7 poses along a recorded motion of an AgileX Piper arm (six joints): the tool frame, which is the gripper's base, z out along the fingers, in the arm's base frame.
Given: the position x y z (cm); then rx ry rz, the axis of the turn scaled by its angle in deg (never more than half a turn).
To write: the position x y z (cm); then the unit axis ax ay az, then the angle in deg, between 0 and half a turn. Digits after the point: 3 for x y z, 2 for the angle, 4 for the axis.
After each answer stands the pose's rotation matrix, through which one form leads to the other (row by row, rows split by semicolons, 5 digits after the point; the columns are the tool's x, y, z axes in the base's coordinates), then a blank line. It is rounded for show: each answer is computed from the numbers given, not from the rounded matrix.
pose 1, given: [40.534, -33.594, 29.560, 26.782, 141.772, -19.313]
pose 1, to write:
[40.534, -33.594, 29.560, 0.1840, 0.9739, -0.1327, 145.57]
-0.76301 0.40200 0.50617; 0.25196 0.90611 -0.33983; -0.59526 -0.13176 -0.79266

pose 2, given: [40.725, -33.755, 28.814, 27.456, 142.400, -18.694]
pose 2, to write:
[40.725, -33.755, 28.814, 0.1878, 0.9739, -0.1278, 146.22]
-0.76664 0.40593 0.49747; 0.26378 0.90551 -0.33239; -0.58539 -0.12360 -0.80127

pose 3, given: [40.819, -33.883, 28.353, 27.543, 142.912, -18.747]
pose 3, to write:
[40.819, -33.883, 28.353, 0.1877, 0.9739, -0.1278, 146.74]
-0.77154 0.40571 0.49002; 0.26559 0.90534 -0.33138; -0.57808 -0.12553 -0.80626

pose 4, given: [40.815, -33.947, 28.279, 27.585, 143.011, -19.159]
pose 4, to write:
[40.815, -33.947, 28.279, 0.1878, 0.9735, -0.1304, 146.90]
-0.77294 0.40717 0.48661; 0.26473 0.90394 -0.33587; -0.57662 -0.13079 -0.80648

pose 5, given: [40.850, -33.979, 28.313, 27.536, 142.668, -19.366]
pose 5, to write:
[40.850, -33.979, 28.313, 0.1878, 0.9733, -0.1321, 146.59]
-0.76997 0.40819 0.49043; 0.26268 0.90324 -0.33936; -0.58150 -0.13247 -0.80269

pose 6, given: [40.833, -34.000, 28.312, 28.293, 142.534, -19.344]
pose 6, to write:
[40.833, -34.000, 28.312, 0.1930, 0.9723, -0.1320, 146.60]
-0.76647 0.41695 0.48854; 0.27166 0.89971 -0.34165; -0.58200 -0.12915 -0.80287

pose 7, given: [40.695, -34.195, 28.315, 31.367, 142.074, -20.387]
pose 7, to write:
[40.695, -34.195, 28.315, 0.2135, 0.9670, -0.1388, 146.92]
-0.75410 0.45520 0.47341; 0.30371 0.88083 -0.36317; -0.58231 -0.13009 -0.80249

